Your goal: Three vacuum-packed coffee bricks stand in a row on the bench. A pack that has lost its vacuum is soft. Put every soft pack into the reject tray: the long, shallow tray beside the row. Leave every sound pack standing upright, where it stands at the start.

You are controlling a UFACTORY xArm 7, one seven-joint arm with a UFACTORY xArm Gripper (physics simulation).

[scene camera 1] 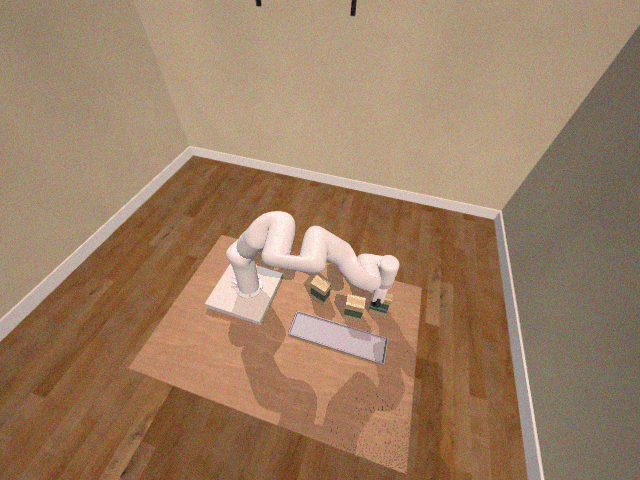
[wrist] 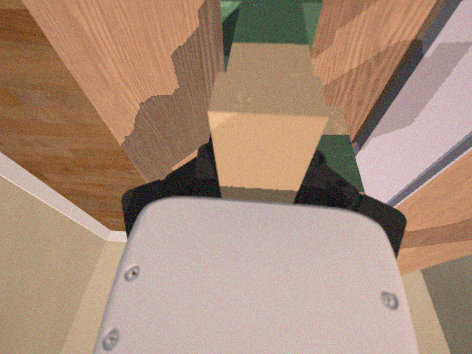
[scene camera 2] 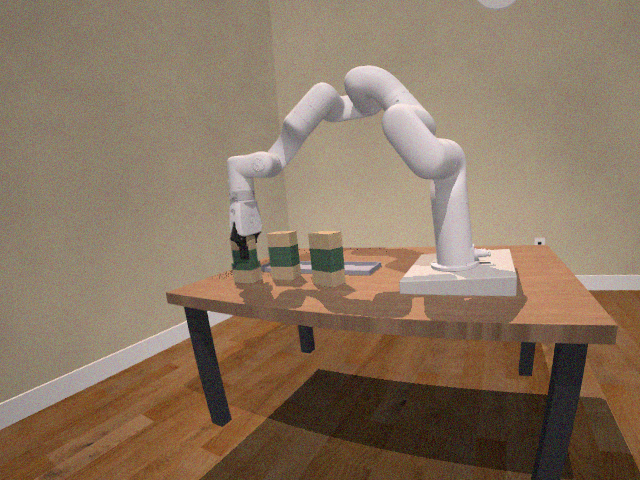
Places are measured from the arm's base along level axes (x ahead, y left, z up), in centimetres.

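Pixels of known places: gripper, fingertip midpoint: [scene camera 1: 376, 302] [scene camera 2: 248, 257]; arm's base, origin of the base link: [scene camera 1: 249, 286] [scene camera 2: 455, 264].
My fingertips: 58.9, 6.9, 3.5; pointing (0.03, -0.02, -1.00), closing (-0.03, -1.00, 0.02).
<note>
Ahead of a thing's pixels: the offset from my fingertips to its top centre, as dx, dy, dz. Level surfaces: height alone.
The far pack @[+1.6, +0.0, +6.7] [scene camera 1: 383, 310] [scene camera 2: 247, 276] [wrist: 270, 85], tan with a green band, stands on the bench at the row's end away from the arm's base. My gripper [scene camera 1: 377, 303] [scene camera 2: 245, 250] [wrist: 262, 162] points down and is shut on this pack from both sides. The pack's sides look pressed in between the fingers, and its green band sticks out beside them. The fingertips are partly hidden in the wrist view. The middle pack @[-9.2, -5.7, +6.6] [scene camera 1: 354, 305] [scene camera 2: 283, 256] and the near pack @[-25.6, -1.4, +6.6] [scene camera 1: 320, 289] [scene camera 2: 326, 260] stand upright, apart from the gripper. The reject tray @[-13.2, -17.2, -6.0] [scene camera 1: 333, 336] [scene camera 2: 364, 268] [wrist: 415, 150] is empty.
The arm's white base plate [scene camera 1: 222, 302] [scene camera 2: 460, 285] stands on the wooden bench @[dz -7.4] [scene camera 1: 206, 356] [scene camera 2: 382, 304]. The tray lies alongside the row. The middle pack is close beside the held one, and the bench's end edge runs beyond it.
</note>
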